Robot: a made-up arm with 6 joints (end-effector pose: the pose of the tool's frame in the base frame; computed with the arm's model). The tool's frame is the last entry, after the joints.
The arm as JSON. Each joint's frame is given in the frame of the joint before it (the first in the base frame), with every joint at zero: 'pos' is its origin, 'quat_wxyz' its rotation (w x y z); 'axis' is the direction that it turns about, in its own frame. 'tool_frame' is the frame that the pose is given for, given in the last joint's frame.
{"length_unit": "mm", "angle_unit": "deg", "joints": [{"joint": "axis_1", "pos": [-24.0, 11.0, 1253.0], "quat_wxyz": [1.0, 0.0, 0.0, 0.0], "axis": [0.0, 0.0, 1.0]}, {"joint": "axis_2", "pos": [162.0, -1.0, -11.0], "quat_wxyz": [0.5, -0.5, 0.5, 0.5], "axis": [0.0, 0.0, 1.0]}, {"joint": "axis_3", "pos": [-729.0, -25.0, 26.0], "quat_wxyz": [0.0, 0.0, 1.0, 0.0], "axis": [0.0, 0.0, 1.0]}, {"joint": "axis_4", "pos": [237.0, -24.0, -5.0], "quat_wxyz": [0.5, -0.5, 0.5, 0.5], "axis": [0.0, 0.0, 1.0]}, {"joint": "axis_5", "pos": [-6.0, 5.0, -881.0], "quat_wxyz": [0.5, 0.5, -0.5, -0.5], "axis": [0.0, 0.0, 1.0]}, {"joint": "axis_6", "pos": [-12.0, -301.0, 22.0], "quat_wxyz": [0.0, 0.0, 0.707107, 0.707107], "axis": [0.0, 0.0, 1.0]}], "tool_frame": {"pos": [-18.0, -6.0, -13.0], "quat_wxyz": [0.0, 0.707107, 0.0, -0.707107]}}
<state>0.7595 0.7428 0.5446 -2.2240 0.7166 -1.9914</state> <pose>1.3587 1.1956 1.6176 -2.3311 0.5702 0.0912</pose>
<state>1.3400 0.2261 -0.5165 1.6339 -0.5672 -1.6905</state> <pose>0.4414 1.3478 1.3760 -0.3812 0.5768 0.6459</pose>
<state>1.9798 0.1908 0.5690 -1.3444 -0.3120 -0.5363</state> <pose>-0.6778 1.2288 2.5697 1.7754 -0.2915 2.2974</pose>
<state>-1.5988 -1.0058 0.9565 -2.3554 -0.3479 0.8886</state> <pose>0.1292 1.1936 2.6419 -1.3320 -0.8900 1.1494</pose>
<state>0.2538 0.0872 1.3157 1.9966 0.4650 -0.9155</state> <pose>0.3639 0.2900 3.1534 -1.7160 -0.8943 0.9645</pose>
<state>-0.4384 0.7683 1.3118 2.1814 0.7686 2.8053</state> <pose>1.5062 -0.4829 2.4733 1.1139 -0.0306 0.1678</pose>
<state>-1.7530 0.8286 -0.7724 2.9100 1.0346 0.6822</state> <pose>-0.0442 -0.6632 0.6503 -0.6743 0.5068 1.1610</pose>
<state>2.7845 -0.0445 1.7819 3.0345 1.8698 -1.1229</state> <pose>-0.0593 -0.0856 2.7694 -2.0457 0.0448 2.8869</pose>
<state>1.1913 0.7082 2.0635 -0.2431 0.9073 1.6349</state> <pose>0.1741 0.4117 2.9651 1.4267 -0.8713 -1.6513</pose>
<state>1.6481 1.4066 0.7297 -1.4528 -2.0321 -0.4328</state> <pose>-0.4599 1.5770 0.9882 2.6644 -0.1979 -2.6295</pose>
